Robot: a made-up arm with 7 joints. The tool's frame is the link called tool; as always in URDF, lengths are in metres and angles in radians. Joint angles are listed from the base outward.
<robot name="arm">
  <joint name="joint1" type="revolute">
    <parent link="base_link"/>
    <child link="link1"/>
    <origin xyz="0 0 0.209" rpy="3.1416 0 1.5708"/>
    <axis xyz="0 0 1"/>
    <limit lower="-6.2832" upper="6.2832"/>
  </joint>
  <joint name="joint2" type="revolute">
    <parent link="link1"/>
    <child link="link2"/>
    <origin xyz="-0.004 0 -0.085" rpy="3.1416 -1.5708 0"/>
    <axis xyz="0 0 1"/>
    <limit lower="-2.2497" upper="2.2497"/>
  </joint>
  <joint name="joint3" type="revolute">
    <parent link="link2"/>
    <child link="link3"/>
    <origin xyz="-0.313 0 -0.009" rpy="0 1.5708 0"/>
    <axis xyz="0 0 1"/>
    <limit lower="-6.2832" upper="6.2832"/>
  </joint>
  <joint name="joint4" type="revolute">
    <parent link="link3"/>
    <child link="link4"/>
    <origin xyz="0.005 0 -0.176" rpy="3.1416 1.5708 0"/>
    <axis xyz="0 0 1"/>
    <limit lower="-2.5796" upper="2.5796"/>
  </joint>
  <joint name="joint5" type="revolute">
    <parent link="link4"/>
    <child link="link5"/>
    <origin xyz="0.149 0 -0.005" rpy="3.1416 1.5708 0"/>
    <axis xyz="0 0 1"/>
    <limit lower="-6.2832" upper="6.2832"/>
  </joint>
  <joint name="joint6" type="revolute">
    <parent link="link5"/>
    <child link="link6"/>
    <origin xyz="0 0 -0.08" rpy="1.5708 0 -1.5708"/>
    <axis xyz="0 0 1"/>
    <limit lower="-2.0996" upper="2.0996"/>
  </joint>
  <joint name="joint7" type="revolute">
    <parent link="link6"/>
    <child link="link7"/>
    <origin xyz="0 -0.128 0" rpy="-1.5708 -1.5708 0"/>
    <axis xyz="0 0 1"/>
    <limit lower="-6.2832" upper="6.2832"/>
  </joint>
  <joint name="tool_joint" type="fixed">
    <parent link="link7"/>
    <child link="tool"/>
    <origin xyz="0 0 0" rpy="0 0 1.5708"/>
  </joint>
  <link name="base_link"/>
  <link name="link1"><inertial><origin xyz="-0.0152 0.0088 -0.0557"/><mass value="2.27"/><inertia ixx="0.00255" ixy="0" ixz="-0.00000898" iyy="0.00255" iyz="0" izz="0.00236"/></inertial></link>
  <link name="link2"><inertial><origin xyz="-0.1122 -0.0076 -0.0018"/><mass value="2.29"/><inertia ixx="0.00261" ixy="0" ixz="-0.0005" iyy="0.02" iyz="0" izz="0.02"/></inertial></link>
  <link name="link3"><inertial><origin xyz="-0.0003 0.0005 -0.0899"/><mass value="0.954"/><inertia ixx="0.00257" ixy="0" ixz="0.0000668" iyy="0.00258" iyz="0" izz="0.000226"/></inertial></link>
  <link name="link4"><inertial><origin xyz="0.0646 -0.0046 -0.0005"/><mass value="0.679"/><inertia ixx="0.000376" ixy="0" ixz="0.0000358" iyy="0.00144" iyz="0" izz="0.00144"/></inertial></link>
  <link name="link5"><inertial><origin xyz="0.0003 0.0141 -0.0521"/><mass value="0.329"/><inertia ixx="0.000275" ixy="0" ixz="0" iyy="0.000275" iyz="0" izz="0.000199"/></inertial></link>
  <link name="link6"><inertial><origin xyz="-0.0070 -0.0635 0.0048"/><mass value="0.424"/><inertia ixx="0.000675" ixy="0" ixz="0" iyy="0.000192" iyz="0" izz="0.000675"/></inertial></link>
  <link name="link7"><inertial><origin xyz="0.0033 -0.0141 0.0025"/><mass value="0.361"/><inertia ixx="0.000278" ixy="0" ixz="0" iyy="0.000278" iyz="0" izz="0.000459"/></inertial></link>
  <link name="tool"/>
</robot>
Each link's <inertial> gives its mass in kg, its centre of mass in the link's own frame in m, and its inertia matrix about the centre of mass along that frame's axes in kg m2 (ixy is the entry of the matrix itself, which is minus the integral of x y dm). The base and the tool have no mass. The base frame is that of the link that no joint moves.
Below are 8 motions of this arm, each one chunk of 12 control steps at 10 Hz.
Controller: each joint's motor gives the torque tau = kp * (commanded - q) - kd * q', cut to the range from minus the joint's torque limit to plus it. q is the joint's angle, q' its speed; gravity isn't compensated. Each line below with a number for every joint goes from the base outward.
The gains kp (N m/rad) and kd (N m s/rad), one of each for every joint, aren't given. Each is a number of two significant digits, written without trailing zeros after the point. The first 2 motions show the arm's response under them.
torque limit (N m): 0.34 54 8.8 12 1.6 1.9 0.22
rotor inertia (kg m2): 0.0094 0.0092 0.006 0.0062 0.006 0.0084 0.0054
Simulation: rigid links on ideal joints. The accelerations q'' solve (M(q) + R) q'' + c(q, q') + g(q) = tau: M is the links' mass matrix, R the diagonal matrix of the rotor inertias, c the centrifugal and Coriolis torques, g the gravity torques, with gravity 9.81 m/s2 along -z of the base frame. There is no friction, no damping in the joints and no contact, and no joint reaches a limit. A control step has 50 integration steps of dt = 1/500 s. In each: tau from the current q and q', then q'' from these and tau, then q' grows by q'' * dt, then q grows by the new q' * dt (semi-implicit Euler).
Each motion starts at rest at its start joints. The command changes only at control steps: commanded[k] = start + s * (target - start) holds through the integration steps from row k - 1 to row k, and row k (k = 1, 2, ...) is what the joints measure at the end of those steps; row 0 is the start. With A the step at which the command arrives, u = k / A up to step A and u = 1 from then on. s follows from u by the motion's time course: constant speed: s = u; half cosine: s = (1 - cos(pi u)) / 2; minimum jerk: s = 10 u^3 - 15 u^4 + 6 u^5; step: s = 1 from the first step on.
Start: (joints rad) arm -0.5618 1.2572 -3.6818 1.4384 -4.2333 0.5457 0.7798
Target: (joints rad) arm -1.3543 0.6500 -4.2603 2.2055 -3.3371 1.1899 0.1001
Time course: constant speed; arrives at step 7
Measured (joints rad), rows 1 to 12:
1: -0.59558 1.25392 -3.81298 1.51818 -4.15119 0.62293 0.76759
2: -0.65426 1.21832 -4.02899 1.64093 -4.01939 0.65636 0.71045
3: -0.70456 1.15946 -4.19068 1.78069 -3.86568 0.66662 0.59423
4: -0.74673 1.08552 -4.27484 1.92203 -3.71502 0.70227 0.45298
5: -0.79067 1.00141 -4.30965 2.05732 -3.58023 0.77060 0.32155
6: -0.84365 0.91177 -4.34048 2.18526 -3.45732 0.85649 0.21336
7: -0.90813 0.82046 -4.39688 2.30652 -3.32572 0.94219 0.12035
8: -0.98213 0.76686 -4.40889 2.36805 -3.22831 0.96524 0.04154
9: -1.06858 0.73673 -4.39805 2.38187 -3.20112 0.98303 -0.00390
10: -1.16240 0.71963 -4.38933 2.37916 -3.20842 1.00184 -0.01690
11: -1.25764 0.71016 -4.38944 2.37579 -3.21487 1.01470 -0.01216
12: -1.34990 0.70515 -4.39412 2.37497 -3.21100 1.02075 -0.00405
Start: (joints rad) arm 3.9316 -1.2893 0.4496 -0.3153 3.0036 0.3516 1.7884
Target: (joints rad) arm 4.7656 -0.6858 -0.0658 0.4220 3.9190 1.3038 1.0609
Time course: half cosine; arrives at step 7
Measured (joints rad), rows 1 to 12:
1: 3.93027 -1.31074 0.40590 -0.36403 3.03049 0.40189 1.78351
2: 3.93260 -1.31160 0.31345 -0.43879 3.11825 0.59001 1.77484
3: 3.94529 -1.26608 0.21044 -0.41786 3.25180 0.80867 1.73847
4: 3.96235 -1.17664 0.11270 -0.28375 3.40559 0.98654 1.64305
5: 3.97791 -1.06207 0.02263 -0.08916 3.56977 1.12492 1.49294
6: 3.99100 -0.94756 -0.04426 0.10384 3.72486 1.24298 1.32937
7: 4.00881 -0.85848 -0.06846 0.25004 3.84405 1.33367 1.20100
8: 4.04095 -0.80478 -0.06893 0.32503 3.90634 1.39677 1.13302
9: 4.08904 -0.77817 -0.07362 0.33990 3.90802 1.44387 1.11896
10: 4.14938 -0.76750 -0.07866 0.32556 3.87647 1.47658 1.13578
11: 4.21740 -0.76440 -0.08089 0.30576 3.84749 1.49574 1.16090
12: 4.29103 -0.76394 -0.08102 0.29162 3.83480 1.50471 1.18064
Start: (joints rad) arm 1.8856 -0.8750 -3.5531 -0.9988 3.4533 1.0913 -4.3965
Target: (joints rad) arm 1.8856 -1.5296 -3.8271 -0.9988 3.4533 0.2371 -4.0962
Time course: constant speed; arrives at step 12
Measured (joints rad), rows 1 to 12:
1: 1.87686 -0.91921 -3.59482 -1.05639 3.45368 1.13175 -4.37805
2: 1.86228 -0.97643 -3.68791 -1.08579 3.39069 1.15678 -4.32985
3: 1.85761 -1.03678 -3.76203 -1.08169 3.31320 1.11599 -4.29041
4: 1.86229 -1.09760 -3.80601 -1.06290 3.27961 1.04198 -4.27057
5: 1.87100 -1.15730 -3.83035 -1.04276 3.28582 0.95517 -4.26104
6: 1.87959 -1.21576 -3.85061 -1.02497 3.30615 0.86331 -4.25217
7: 1.88637 -1.27365 -3.87662 -1.00823 3.32213 0.76787 -4.24114
8: 1.89165 -1.33156 -3.90906 -0.99091 3.32994 0.66848 -4.23005
9: 1.89648 -1.38961 -3.94326 -0.97260 3.33530 0.56538 -4.22131
10: 1.90148 -1.44759 -3.97469 -0.95399 3.34471 0.45987 -4.21504
11: 1.90651 -1.50519 -4.00191 -0.93603 3.36024 0.35371 -4.20944
12: 1.91110 -1.56225 -4.02619 -0.91938 3.37993 0.24859 -4.20250

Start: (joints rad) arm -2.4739 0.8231 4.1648 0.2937 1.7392 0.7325 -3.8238
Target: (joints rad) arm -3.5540 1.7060 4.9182 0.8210 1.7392 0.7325 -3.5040
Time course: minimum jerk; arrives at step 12
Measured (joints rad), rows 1 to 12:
1: -2.47564 0.85085 4.20415 0.29365 1.72519 0.79224 -3.82086
2: -2.48508 0.89196 4.26256 0.27816 1.74754 0.88264 -3.80087
3: -2.48711 0.94179 4.31479 0.29447 1.76575 0.92324 -3.76997
4: -2.48245 1.00892 4.39402 0.34589 1.75396 0.92206 -3.74247
5: -2.47751 1.09977 4.50736 0.42039 1.73547 0.90495 -3.71871
6: -2.47595 1.21314 4.64552 0.50718 1.72278 0.88688 -3.69216
7: -2.47868 1.34078 4.79237 0.59837 1.71254 0.87271 -3.65978
8: -2.48568 1.47012 4.92871 0.68725 1.69925 0.86223 -3.62440
9: -2.49708 1.58741 5.03636 0.76554 1.68292 0.85402 -3.59171
10: -2.51368 1.68101 5.10343 0.82391 1.66915 0.84699 -3.56627
11: -2.53671 1.74456 5.12845 0.85582 1.66455 0.83977 -3.54950
12: -2.56716 1.77953 5.12138 0.86214 1.67251 0.83024 -3.53964

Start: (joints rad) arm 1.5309 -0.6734 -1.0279 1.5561 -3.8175 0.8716 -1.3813
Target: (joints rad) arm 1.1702 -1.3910 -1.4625 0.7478 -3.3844 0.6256 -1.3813
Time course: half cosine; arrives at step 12
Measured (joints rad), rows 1 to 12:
1: 1.52483 -0.69452 -1.08003 1.62966 -3.84428 0.86434 -1.37889
2: 1.52743 -0.72661 -1.19335 1.68239 -3.85149 0.79067 -1.35655
3: 1.54873 -0.77339 -1.28273 1.66203 -3.78751 0.71026 -1.32358
4: 1.57893 -0.83468 -1.33642 1.58557 -3.70332 0.66197 -1.29979
5: 1.61145 -0.90871 -1.37715 1.47629 -3.63275 0.64264 -1.29506
6: 1.64249 -0.99341 -1.42949 1.34896 -3.56668 0.63543 -1.30700
7: 1.66916 -1.08599 -1.50160 1.21508 -3.48923 0.62775 -1.32853
8: 1.68841 -1.18185 -1.58035 1.08888 -3.40153 0.61483 -1.35308
9: 1.69744 -1.27398 -1.64248 0.98323 -3.32061 0.59859 -1.37548
10: 1.69566 -1.35440 -1.67589 0.90233 -3.26304 0.58388 -1.39219
11: 1.68427 -1.41696 -1.68651 0.84496 -3.23156 0.57450 -1.40241
12: 1.66386 -1.45822 -1.68411 0.81185 -3.21905 0.57161 -1.40808

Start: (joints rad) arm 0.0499 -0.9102 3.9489 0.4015 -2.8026 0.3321 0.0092
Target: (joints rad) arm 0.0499 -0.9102 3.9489 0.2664 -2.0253 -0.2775 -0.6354
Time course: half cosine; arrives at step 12
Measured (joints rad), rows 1 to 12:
1: 0.04250 -0.93613 3.91240 0.45588 -2.78826 0.32091 0.00410
2: 0.02875 -0.96910 3.85911 0.54924 -2.74394 0.24755 -0.04429
3: 0.01988 -0.99247 3.83363 0.60580 -2.70086 0.16285 -0.12505
4: 0.01706 -1.00463 3.83031 0.61547 -2.65246 0.09416 -0.21017
5: 0.01821 -1.00897 3.83720 0.59596 -2.58480 0.03847 -0.28720
6: 0.02107 -1.00949 3.84440 0.56723 -2.50178 -0.01405 -0.35795
7: 0.02411 -1.00889 3.84835 0.54070 -2.41544 -0.06891 -0.42858
8: 0.02685 -1.00836 3.84954 0.51948 -2.33569 -0.12530 -0.50177
9: 0.02950 -1.00810 3.84956 0.50281 -2.26822 -0.17891 -0.57474
10: 0.03237 -1.00794 3.84951 0.48960 -2.21626 -0.22496 -0.64126
11: 0.03556 -1.00775 3.84976 0.47968 -2.18229 -0.25950 -0.69465
12: 0.03905 -1.00751 3.85014 0.47368 -2.16852 -0.27971 -0.72979

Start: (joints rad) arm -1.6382 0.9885 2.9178 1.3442 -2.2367 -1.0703 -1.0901
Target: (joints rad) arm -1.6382 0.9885 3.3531 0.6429 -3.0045 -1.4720 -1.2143
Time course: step
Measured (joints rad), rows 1 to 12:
1: -1.57264 1.00181 3.29993 1.04637 -2.93344 -1.32993 -1.09987
2: -1.55930 1.03329 3.48540 0.79229 -2.94202 -1.52722 -1.13158
3: -1.57520 1.05852 3.47087 0.64793 -2.79142 -1.60477 -1.12507
4: -1.58881 1.07128 3.45027 0.59661 -2.77719 -1.64158 -1.10380
5: -1.60099 1.07560 3.43073 0.58931 -2.82443 -1.66080 -1.08823
6: -1.61163 1.07592 3.41699 0.59549 -2.87287 -1.66994 -1.08354
7: -1.62016 1.07527 3.41210 0.60163 -2.89806 -1.67436 -1.08602
8: -1.62713 1.07487 3.41303 0.60441 -2.90151 -1.67651 -1.09009
9: -1.63359 1.07485 3.41554 0.60475 -2.89521 -1.67738 -1.09261
10: -1.64012 1.07501 3.41728 0.60419 -2.88882 -1.67756 -1.09318
11: -1.64677 1.07516 3.41784 0.60367 -2.88583 -1.67748 -1.09267
12: -1.65326 1.07523 3.41774 0.60349 -2.88558 -1.67734 -1.09201

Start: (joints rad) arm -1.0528 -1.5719 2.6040 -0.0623 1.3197 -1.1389 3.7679
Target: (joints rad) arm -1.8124 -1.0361 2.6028 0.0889 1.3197 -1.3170 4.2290
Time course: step
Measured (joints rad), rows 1 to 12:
1: -1.01566 -1.41665 2.66729 0.22030 1.51793 -1.14305 3.83630
2: -1.00943 -1.29327 2.67799 0.26322 1.68216 -1.21088 3.94861
3: -1.01708 -1.21921 2.65911 0.25135 1.62563 -1.27260 4.06983
4: -1.03134 -1.17675 2.64946 0.23824 1.55105 -1.31014 4.16128
5: -1.04827 -1.15446 2.65144 0.23855 1.53524 -1.33110 4.21387
6: -1.06784 -1.14433 2.65916 0.24931 1.56396 -1.33994 4.23434
7: -1.09141 -1.14059 2.66693 0.26257 1.60317 -1.34139 4.23465
8: -1.11969 -1.13958 2.67180 0.27273 1.63130 -1.33992 4.22603
9: -1.15270 -1.13934 2.67353 0.27806 1.64321 -1.33805 4.21621
10: -1.19021 -1.13911 2.67333 0.27951 1.64351 -1.33665 4.20894
11: -1.23193 -1.13880 2.67251 0.27900 1.63912 -1.33577 4.20500
12: -1.27766 -1.13850 2.67189 0.27810 1.63496 -1.33520 4.20359

